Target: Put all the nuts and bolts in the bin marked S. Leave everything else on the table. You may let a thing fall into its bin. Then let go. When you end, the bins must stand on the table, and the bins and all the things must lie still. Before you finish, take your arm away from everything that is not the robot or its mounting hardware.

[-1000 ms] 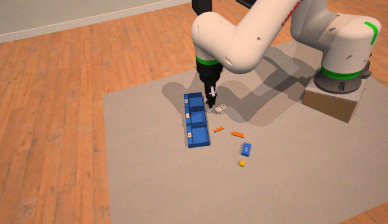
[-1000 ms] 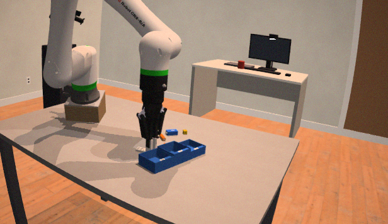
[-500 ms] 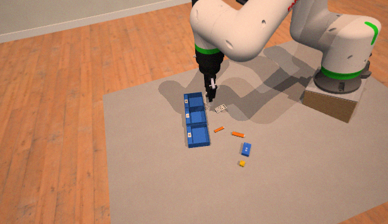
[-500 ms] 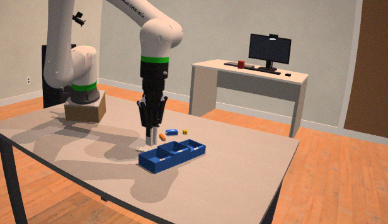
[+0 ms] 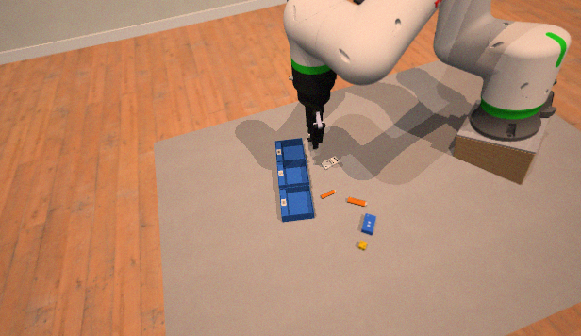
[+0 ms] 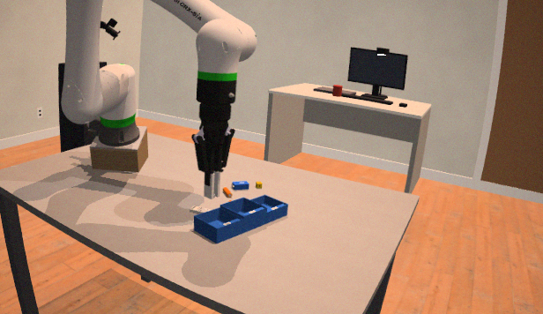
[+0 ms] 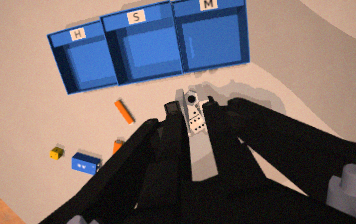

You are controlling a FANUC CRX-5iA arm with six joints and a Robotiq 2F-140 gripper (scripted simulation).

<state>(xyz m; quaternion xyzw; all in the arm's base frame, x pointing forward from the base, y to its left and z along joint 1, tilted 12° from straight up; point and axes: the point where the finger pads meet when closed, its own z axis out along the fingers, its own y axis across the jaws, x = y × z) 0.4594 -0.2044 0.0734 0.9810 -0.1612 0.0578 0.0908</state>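
The blue bin lies 80 mm ahead of my hand, 70 mm below it and 20 mm to the left of it. Also, from my hand: orange stick: 110 mm to the left, 90 mm below, 20 mm ahead; white domino: 90 mm below, 40 mm behind, 20 mm to the left; grey nut: 30 mm below.
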